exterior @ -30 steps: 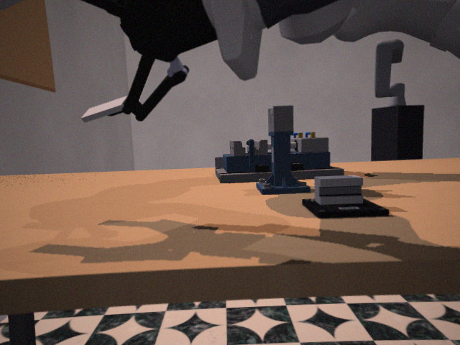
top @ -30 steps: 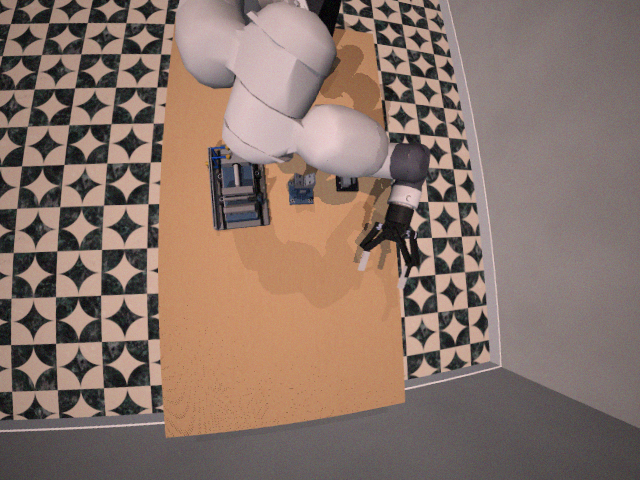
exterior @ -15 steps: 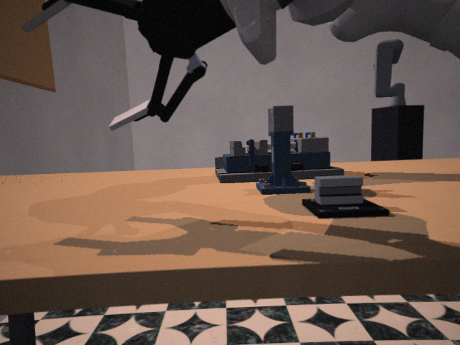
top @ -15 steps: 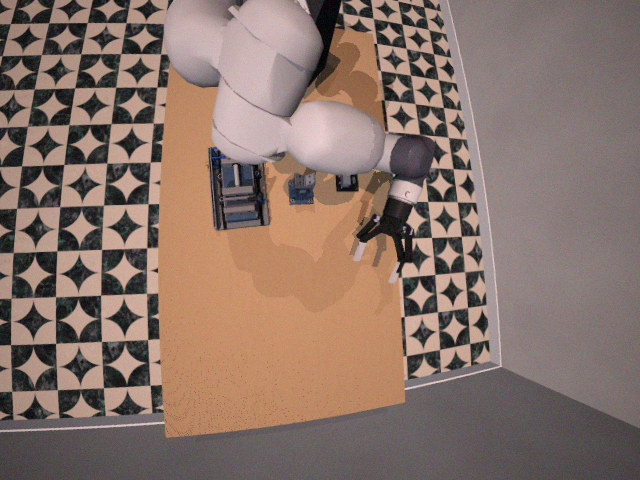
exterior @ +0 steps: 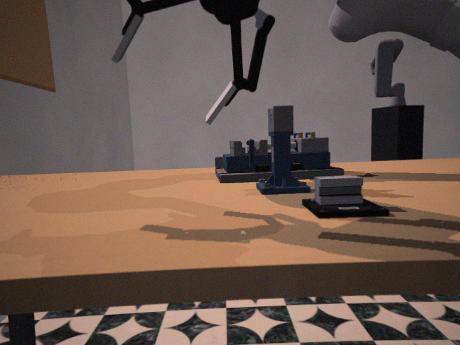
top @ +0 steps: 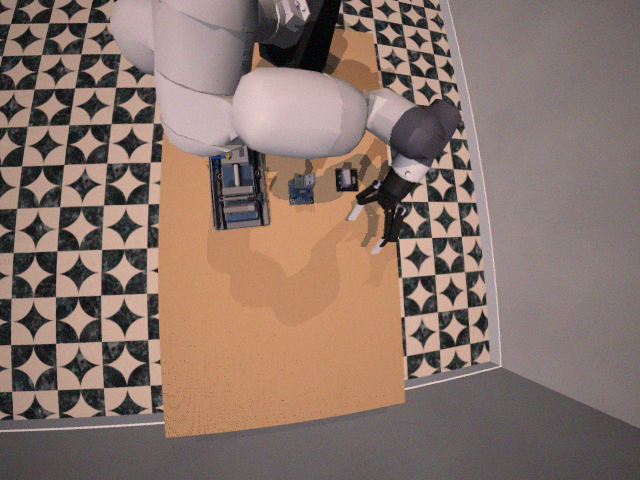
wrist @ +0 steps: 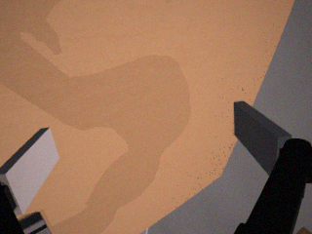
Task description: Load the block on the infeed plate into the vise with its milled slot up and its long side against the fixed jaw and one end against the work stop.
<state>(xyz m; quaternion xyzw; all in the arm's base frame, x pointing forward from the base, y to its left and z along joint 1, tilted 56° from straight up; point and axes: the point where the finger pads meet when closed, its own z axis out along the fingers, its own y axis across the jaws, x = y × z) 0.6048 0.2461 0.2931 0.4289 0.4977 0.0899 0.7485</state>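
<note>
My gripper is now 220 mm past the part, 160 mm above it and 100 mm to the right of it. Round my hand: fixed jaw 320 mm to the right, 240 mm behind, 100 mm below; then work stop 270 mm to the right, 260 mm behind, 90 mm below; then infeed plate 220 mm behind, 180 mm below, 100 mm to the left.
</note>
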